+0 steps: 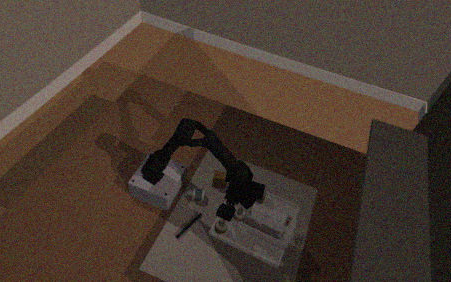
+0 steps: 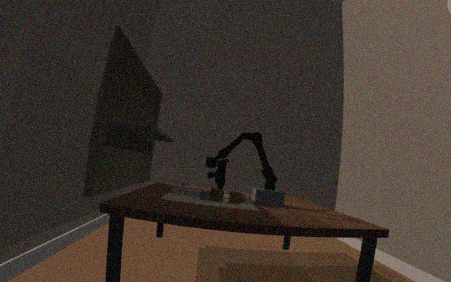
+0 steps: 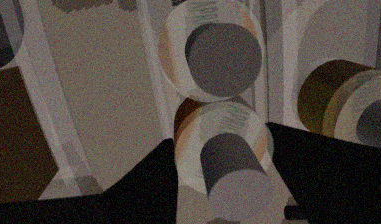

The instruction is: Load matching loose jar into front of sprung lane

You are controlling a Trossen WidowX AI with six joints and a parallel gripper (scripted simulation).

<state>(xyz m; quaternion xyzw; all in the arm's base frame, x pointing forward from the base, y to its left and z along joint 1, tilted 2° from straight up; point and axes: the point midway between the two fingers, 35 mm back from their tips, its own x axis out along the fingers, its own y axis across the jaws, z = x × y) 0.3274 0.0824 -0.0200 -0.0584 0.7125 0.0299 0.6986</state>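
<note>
Now: gripper tip 14 cm short of the lane fixture, 4 cm to the right of it and 2 cm above it. The rest, counted from my gripper tip: black stick (10 cm behind, 14 cm to the right, 4 cm below).
</note>
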